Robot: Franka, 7 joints.
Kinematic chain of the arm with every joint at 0, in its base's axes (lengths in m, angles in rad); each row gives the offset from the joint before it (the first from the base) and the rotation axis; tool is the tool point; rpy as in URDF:
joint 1: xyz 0 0 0.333 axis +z
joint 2: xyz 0 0 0 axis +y
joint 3: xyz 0 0 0.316 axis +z
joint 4: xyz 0.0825 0 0 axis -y
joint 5: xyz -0.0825 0 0.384 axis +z
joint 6: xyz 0 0 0 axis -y
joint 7: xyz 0.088 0 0 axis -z
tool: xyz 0 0 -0.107 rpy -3.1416 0 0
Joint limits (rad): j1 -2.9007..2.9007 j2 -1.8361..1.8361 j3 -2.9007..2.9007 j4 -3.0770..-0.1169 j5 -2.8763..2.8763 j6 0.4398..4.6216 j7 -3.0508..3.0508
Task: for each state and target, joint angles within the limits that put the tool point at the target. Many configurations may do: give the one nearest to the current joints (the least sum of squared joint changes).
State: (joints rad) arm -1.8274 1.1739 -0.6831 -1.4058 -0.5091 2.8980 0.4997
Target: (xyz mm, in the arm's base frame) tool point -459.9 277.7 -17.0
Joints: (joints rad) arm -2.5401 1.5558 -0.9758 -1.9785 -0.5105 2.7285 0.4997
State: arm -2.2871 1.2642 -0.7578 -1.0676 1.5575 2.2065 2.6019
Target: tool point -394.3 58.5 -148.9
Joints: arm -2.3740 1.4891 -0.6452 -1.9394 1.4629 2.0949 2.6019
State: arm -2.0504 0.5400 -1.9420 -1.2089 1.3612 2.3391 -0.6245
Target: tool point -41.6 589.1 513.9
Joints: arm -2.3890 0.0122 -2.2747 -1.9903 1.3430 2.3701 -0.6245
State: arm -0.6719 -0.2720 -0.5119 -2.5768 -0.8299 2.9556 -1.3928
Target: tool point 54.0 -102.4 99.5
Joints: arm -0.5525 0.2770 -0.2321 -3.0770 -0.6105 2.1922 -1.3928
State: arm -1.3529 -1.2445 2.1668 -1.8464 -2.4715 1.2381 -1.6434
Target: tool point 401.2 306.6 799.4
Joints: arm -1.3204 -0.7910 1.3770 -1.6323 -2.3323 1.0013 -1.6434
